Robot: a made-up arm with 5 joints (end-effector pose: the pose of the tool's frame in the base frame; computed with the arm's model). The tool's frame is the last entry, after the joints.
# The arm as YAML. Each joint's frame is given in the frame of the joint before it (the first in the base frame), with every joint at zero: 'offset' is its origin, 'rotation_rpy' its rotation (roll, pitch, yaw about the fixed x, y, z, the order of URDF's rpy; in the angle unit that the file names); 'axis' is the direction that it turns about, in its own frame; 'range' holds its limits. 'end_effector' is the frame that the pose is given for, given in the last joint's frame.
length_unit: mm
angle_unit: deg
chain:
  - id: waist
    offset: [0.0, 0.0, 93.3]
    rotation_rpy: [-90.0, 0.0, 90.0]
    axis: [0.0, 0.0, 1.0]
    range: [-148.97, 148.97]
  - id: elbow
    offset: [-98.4, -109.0, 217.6]
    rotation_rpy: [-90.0, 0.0, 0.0]
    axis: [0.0, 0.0, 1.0]
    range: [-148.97, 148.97]
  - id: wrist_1
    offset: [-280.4, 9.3, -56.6]
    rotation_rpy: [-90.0, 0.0, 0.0]
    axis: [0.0, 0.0, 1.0]
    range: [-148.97, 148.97]
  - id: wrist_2
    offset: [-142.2, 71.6, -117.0]
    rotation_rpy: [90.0, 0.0, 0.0]
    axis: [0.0, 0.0, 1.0]
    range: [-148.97, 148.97]
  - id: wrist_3
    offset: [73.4, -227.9, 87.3]
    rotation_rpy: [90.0, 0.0, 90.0]
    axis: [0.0, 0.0, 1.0]
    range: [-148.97, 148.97]
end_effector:
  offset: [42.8, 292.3, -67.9]
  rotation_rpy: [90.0, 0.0, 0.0]
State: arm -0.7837 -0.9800 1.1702 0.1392 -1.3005
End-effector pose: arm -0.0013 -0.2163 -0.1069 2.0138 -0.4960 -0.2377
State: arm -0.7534 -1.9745 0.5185 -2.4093 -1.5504
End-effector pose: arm 0.1947 -0.1611 0.1246 -1.1590 -0.4207 -1.0999
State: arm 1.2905 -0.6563 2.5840 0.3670 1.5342
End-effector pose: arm -0.5106 0.0511 0.8201 1.4729 2.1566 0.4653
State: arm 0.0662 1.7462 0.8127 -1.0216 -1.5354
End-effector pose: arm -0.5484 0.0472 0.2071 -0.4802 -2.3006 -0.6658
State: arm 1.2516 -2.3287 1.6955 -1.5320 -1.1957
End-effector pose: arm -0.0050 0.0739 0.1702 1.8313 0.8962 -0.2833
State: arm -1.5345 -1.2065 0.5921 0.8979 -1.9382
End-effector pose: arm 0.2070 -0.1951 -0.2511 1.6803 -1.0972 -1.1849
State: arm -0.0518 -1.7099 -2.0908 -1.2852 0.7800
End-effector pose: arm 0.0499 -0.3281 0.8266 -2.8190 -0.4603 0.3986
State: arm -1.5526 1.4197 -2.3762 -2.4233 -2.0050
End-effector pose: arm -0.3184 -0.1526 0.1096 2.1730 0.6460 0.0313
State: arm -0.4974 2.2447 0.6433 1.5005 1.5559
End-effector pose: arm -0.0853 -0.1861 0.3804 -2.0714 0.4280 1.2954
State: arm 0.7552 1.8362 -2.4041 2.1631 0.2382
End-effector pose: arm -0.7471 0.2435 0.3451 1.8966 0.7858 0.8480
